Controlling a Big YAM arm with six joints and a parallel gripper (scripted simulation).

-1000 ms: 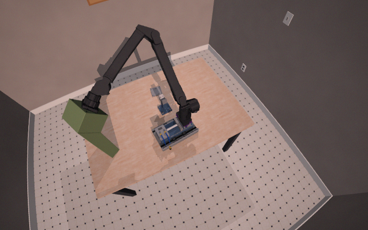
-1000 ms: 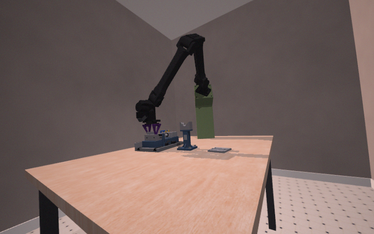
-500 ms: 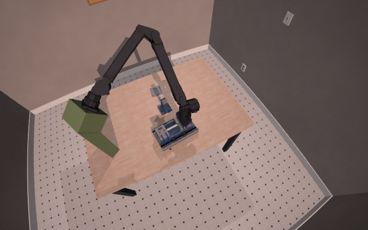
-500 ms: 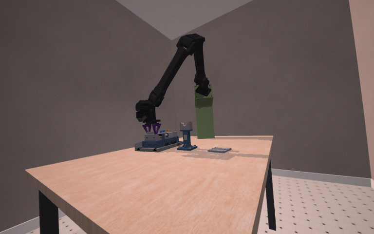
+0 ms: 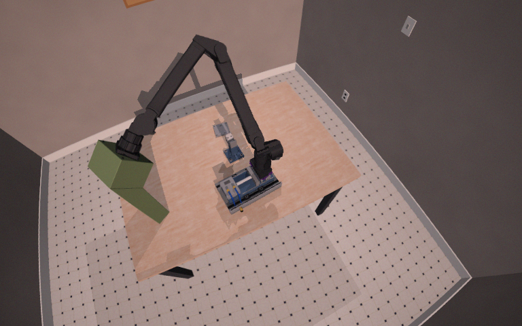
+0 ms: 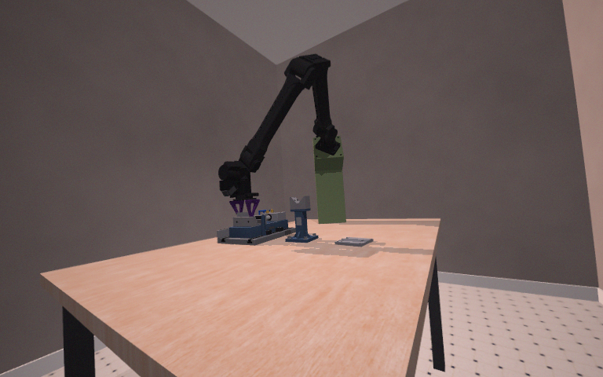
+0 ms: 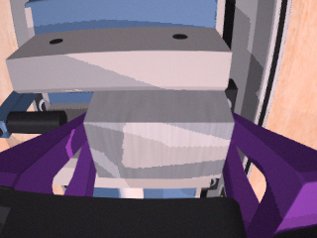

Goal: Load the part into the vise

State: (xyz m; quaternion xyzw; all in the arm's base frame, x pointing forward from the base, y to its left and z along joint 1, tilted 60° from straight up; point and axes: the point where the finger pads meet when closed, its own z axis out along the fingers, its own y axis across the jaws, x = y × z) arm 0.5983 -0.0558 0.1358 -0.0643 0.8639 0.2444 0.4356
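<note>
Right now my hand is 1 cm above the part. From my hand the other things lie so: fixed jaw (2 cm ahead, 3 cm to the left, 2 cm below); then work stop rod (3 cm behind, 6 cm to the left, 1 cm below); then moving jaw (4 cm behind, 2 cm below).
</note>
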